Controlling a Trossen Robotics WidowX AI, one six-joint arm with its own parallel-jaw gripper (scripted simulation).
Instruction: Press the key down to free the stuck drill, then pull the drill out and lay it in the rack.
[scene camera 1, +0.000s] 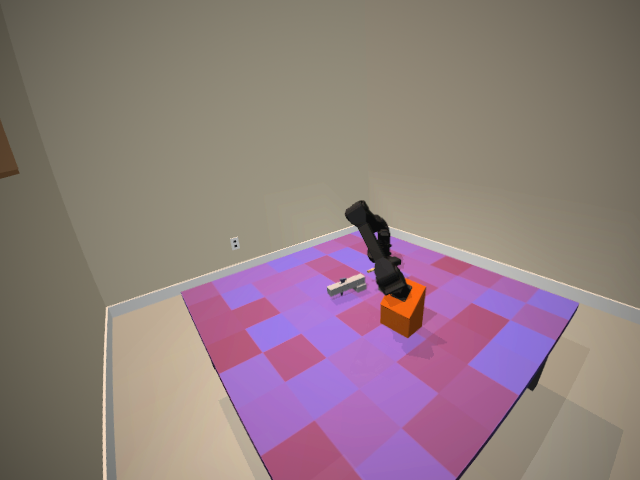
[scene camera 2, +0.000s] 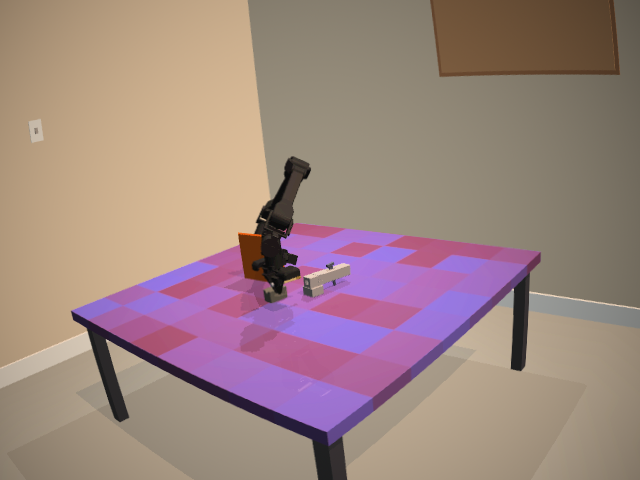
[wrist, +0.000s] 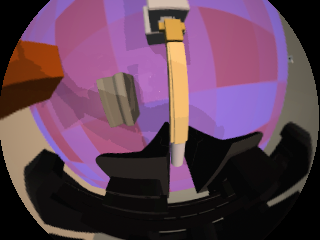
My gripper (scene camera 2: 278, 293) carries a drill (wrist: 178, 97). Also in view: a rack (wrist: 118, 92) and a pale grey holder block (scene camera 2: 313, 283).
My gripper is seen too in the wrist view (wrist: 171, 124).
